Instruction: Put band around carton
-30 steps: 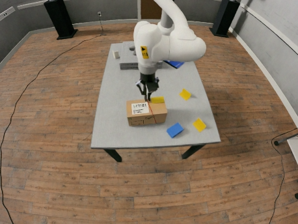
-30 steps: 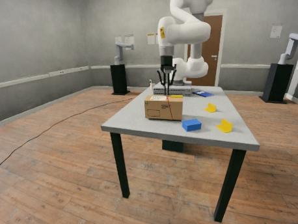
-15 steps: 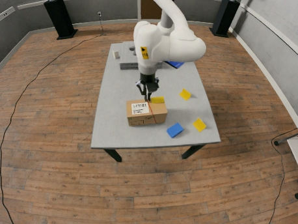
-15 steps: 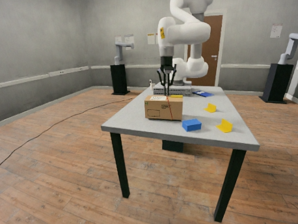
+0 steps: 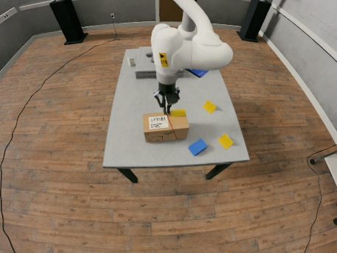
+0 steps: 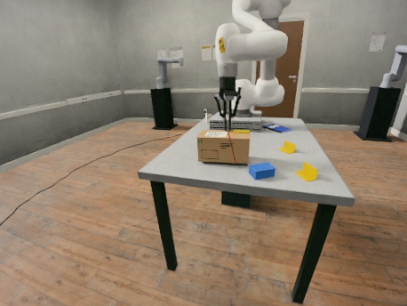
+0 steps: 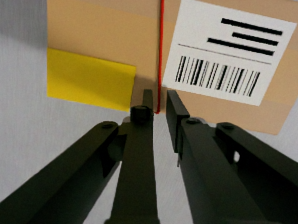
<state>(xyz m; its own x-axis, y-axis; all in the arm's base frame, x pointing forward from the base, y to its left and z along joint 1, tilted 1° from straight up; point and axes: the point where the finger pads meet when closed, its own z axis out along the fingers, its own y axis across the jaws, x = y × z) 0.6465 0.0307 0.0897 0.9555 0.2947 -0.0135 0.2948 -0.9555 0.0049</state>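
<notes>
My gripper is now 7 cm to the right of the yellow corner guard, 5 cm above it and 1 cm past it. The rest, counted from my hand: brown carton (10 cm below, 5 cm ahead, 1 cm to the right); then blue block (18 cm to the left, 16 cm below, 16 cm ahead).
</notes>
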